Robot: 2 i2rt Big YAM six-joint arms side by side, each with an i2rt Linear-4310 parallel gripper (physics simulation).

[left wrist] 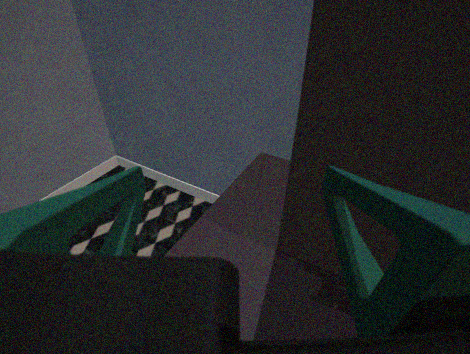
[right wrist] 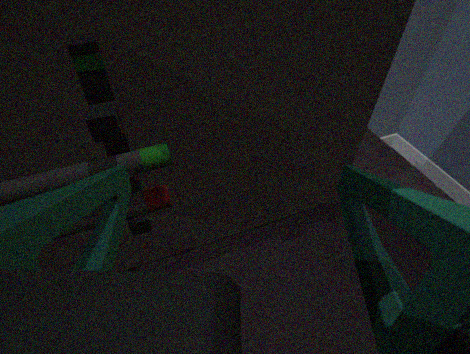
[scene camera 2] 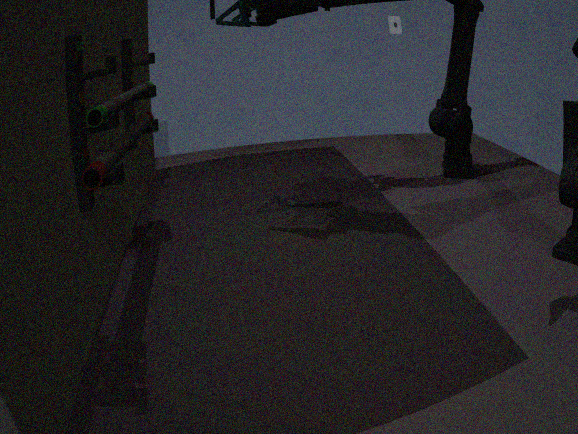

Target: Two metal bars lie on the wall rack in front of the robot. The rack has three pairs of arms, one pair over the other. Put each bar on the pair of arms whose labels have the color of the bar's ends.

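Places are measured from the left arm's base along level axes (x back, y up, z left), in millimetres.
Pixels of known places: left gripper, fingertip midpoint: [left wrist: 234, 176]; right gripper, fingertip midpoint: [right wrist: 234, 177] [scene camera 2: 224, 21]; right arm's base, link origin: [scene camera 2: 458, 172].
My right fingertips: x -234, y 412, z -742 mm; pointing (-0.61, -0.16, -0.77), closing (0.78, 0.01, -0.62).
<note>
Behind a point stands the place of what it marks.
The wall rack [scene camera 2: 75, 95] [right wrist: 97, 87] is on the dark wall, at the left in both views. The green-ended bar [scene camera 2: 125, 101] {x -549, y 286, z -522 mm} [right wrist: 45, 180] {x -447, y 295, z -710 mm} lies on its middle pair of arms. The red-ended bar [scene camera 2: 117, 152] {x -588, y 219, z -461 mm} [right wrist: 157, 196] {x -400, y 225, z -800 mm} lies on the lowest pair, mostly hidden in the right wrist view. The top pair carries no bar; a green label [right wrist: 89, 62] {x -441, y 389, z -791 mm} shows at the post's top. My right gripper [scene camera 2: 215, 19] {x -234, y 411, z -742 mm} [right wrist: 234, 177] {x -234, y 411, z -742 mm} is open and empty, apart from the rack. My left gripper [left wrist: 234, 176] {x -529, y 486, z 0 mm} is open and empty; the rack does not show in its view. The other labels are too dark to read.
The dark wall [scene camera 2: 30, 240] {x -769, y 193, z -258 mm} [left wrist: 390, 100] {x -783, y 440, z -235 mm} [right wrist: 240, 75] {x -380, y 339, z -939 mm} bears the rack. A dark mat [scene camera 2: 300, 300] {x -417, y 0, z -287 mm} lies on the table [scene camera 2: 500, 250] {x -83, y 0, z -156 mm} below. My right arm [scene camera 2: 457, 75] {x 279, y 262, z -500 mm} stands at the back right, and part of my left arm [scene camera 2: 570, 170] {x -49, y 160, z -32 mm} shows at the right edge.
</note>
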